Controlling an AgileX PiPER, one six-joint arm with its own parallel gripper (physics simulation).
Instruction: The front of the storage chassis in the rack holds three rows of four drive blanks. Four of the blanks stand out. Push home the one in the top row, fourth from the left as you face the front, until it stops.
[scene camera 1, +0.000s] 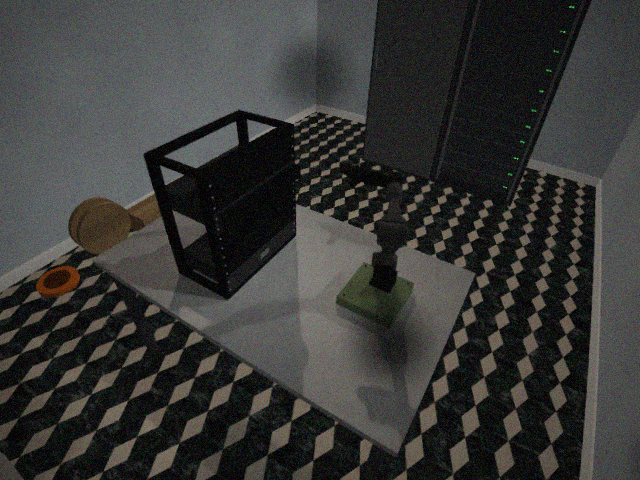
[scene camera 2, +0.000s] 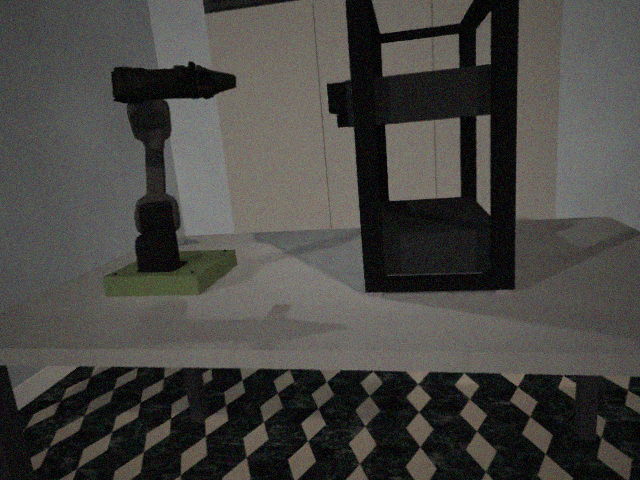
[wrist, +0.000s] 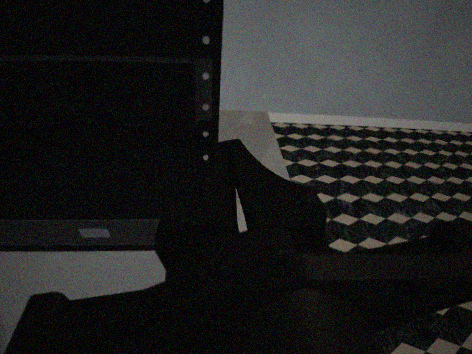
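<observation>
The storage chassis (scene camera 1: 180, 198) (scene camera 2: 434, 94) is a dark box in the upper part of the black rack (scene camera 1: 168, 222) (scene camera 2: 504, 155) (wrist: 214, 30). In scene camera 2, dark blanks (scene camera 2: 338, 98) stand out from its front at different depths. Single blanks, their rows and the fourth one in the top row cannot be told apart in the dark. My gripper (scene camera 1: 346, 166) (scene camera 2: 233, 81) (wrist: 230, 155) is shut, with its fingertips together. It points level toward the rack's front, with a wide gap to the blanks, at about their height or slightly above. In the wrist view it is a black shape near the rack's right post.
The arm stands on a green base plate (scene camera 1: 356, 299) (scene camera 2: 155, 286) on the pale table (scene camera 1: 330, 372) (scene camera 2: 289, 335). An orange ring (scene camera 1: 42, 288) and a round wooden object (scene camera 1: 98, 224) are on the floor beyond the table. Tall dark cabinets (scene camera 1: 413, 93) stand behind.
</observation>
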